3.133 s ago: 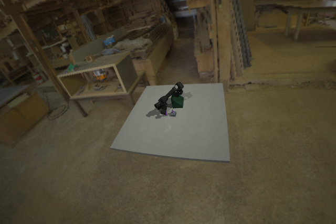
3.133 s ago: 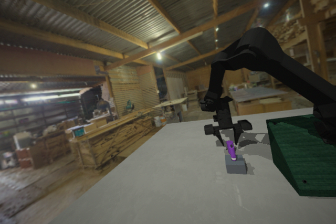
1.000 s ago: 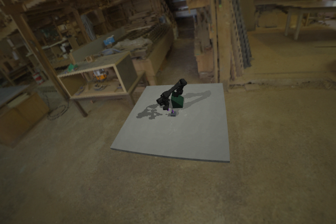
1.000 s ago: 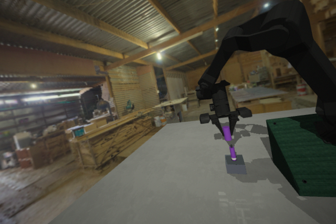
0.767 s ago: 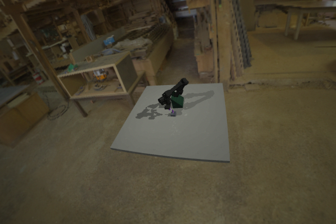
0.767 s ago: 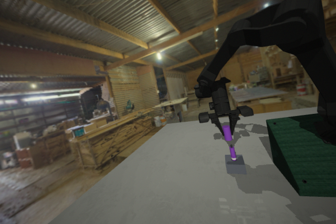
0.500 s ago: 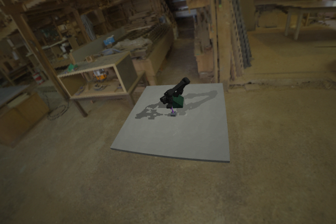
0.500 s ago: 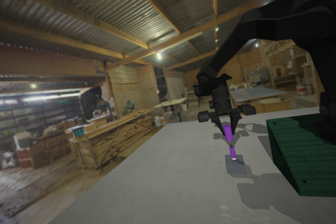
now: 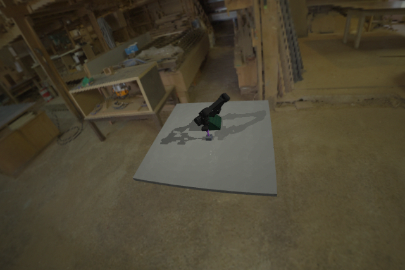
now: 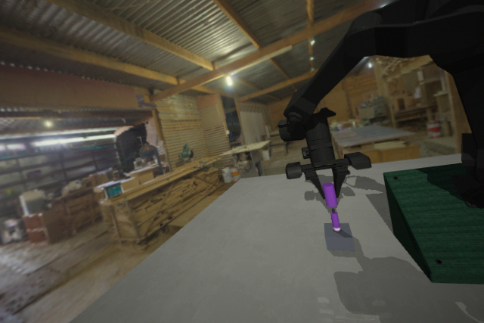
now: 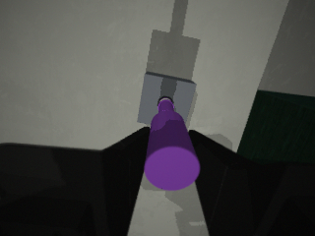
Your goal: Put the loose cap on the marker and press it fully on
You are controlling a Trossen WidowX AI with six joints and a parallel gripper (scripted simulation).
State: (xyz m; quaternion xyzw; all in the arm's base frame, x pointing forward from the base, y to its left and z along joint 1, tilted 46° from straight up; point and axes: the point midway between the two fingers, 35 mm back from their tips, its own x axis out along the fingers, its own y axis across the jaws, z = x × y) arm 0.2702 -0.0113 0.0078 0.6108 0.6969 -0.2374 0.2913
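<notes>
My gripper tip is now 10 cm above the grey holder block. Round my gripper tip: purple marker cap 1 cm above.
</notes>
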